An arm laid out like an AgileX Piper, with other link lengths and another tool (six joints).
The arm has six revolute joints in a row. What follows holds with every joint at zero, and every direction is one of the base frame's.
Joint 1 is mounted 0.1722 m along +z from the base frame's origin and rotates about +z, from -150 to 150 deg.
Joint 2 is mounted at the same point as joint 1 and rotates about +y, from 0 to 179.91 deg.
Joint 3 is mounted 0.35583 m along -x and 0.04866 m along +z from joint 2 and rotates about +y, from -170 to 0 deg.
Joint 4 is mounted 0.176 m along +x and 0.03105 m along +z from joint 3 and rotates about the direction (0.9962, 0, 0.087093), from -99.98 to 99.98 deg.
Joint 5 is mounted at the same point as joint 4 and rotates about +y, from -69.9 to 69.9 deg.
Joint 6 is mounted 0.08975 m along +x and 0.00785 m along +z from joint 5 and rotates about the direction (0.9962, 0, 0.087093), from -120 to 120 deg.
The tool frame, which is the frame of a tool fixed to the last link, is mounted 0.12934 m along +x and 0.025 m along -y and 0.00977 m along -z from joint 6; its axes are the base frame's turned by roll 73.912, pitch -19.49 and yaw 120.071 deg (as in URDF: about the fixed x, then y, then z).
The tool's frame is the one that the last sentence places.
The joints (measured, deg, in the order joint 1, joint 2, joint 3, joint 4, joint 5, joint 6), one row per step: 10.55, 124.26, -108.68, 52.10, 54.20, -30.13; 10.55, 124.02, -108.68, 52.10, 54.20, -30.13; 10.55, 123.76, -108.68, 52.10, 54.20, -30.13; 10.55, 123.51, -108.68, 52.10, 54.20, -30.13; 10.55, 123.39, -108.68, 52.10, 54.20, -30.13; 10.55, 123.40, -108.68, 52.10, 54.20, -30.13; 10.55, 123.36, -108.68, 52.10, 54.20, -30.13; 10.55, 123.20, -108.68, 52.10, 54.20, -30.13; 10.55, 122.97, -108.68, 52.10, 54.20, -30.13; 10.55, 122.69, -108.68, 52.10, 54.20, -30.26; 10.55, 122.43, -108.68, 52.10, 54.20, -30.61; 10.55, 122.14, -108.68, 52.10, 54.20, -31.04; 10.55, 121.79, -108.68, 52.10, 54.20, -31.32; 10.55, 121.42, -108.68, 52.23, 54.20, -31.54; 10.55, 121.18, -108.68, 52.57, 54.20, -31.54; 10.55, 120.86, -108.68, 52.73, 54.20, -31.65; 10.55, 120.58, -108.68, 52.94, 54.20, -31.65; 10.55, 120.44, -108.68, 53.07, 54.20, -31.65; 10.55, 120.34, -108.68, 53.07, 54.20, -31.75
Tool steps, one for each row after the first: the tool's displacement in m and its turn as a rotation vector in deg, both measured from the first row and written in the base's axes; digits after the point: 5 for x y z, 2 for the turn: -0.00039, -0.00007, 0.00215, 0.04, -0.24, 0.00; -0.00082, -0.00015, 0.00448, 0.09, -0.49, 0.00; -0.00124, -0.00023, 0.00672, 0.14, -0.74, 0.00; -0.00145, -0.00027, 0.00780, 0.16, -0.86, 0.00; -0.00143, -0.00027, 0.00771, 0.16, -0.85, 0.00; -0.00150, -0.00028, 0.00807, 0.16, -0.88, 0.00; -0.00178, -0.00033, 0.00950, 0.19, -1.04, 0.00; -0.00219, -0.00041, 0.01156, 0.24, -1.27, 0.00; -0.00263, -0.00053, 0.01406, 0.24, -1.64, 0.08; -0.00293, -0.00070, 0.01640, 0.16, -2.14, 0.28; -0.00326, -0.00090, 0.01902, 0.05, -2.74, 0.54; -0.00379, -0.00109, 0.02216, 0.01, -3.29, 0.70; -0.00444, -0.00097, 0.02574, 0.12, -3.78, 0.80; -0.00499, -0.00025, 0.02860, 0.49, -3.96, 0.75; -0.00563, -0.00002, 0.03179, 0.66, -4.33, 0.78; -0.00627, 0.00036, 0.03472, 0.92, -4.57, 0.75; -0.00660, 0.00060, 0.03625, 1.07, -4.68, 0.73; -0.00677, 0.00054, 0.03714, 1.05, -4.85, 0.79
